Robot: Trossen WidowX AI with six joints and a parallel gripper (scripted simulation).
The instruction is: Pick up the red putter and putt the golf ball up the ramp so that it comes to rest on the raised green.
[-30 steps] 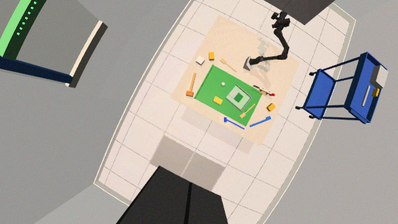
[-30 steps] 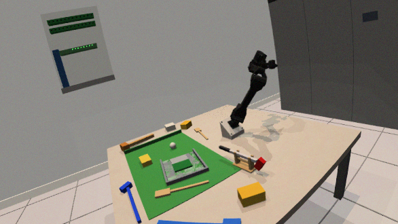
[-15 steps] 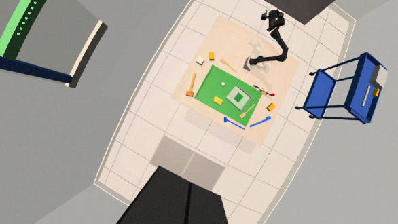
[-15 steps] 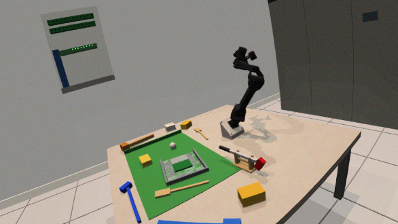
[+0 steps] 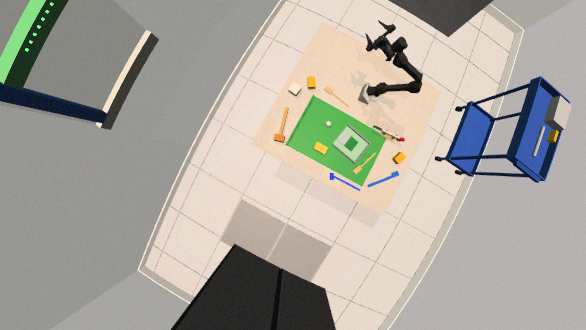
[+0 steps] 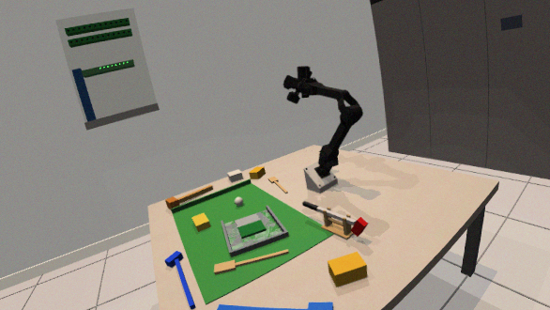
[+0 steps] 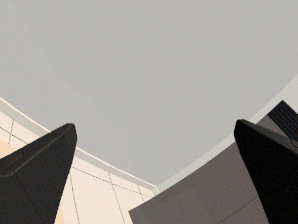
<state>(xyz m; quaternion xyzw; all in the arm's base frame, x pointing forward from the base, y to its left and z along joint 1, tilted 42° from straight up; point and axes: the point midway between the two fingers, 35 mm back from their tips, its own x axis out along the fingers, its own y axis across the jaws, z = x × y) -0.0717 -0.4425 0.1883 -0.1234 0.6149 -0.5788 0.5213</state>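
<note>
Now: the red putter 55 cm to the left of my gripper tip, 45 cm below it and 34 cm ahead of it. The rest, counted from my gripper tip: white golf ball (50 cm ahead, 48 cm below, 6 cm to the left); white block (49 cm below, 36 cm ahead, 32 cm to the right); wooden stand (56 cm to the left, 47 cm below, 35 cm ahead).
</note>
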